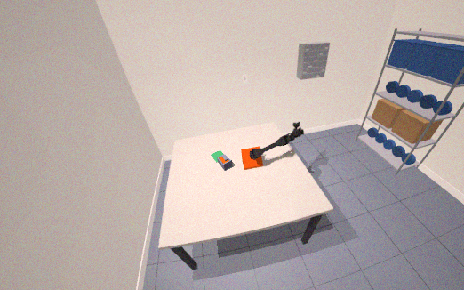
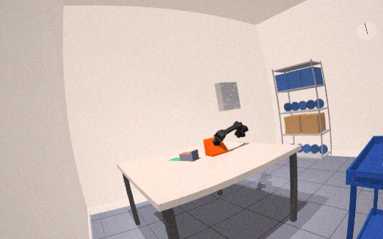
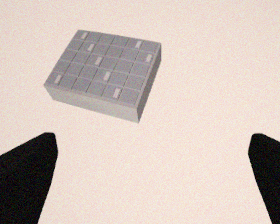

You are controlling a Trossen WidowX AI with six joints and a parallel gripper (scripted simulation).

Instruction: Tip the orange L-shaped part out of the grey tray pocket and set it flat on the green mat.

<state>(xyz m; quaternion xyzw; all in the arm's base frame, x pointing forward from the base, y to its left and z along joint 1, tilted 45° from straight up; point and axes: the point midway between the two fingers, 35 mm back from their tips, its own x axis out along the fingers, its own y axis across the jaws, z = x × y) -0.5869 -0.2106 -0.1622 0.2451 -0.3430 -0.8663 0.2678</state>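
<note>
The orange L-shaped part is 880 mm ahead of my gripper tip, 250 mm to the left of it and 100 mm below it. Also, from my gripper tip: green mat 950 mm ahead, 160 mm below, 100 mm to the left.
</note>
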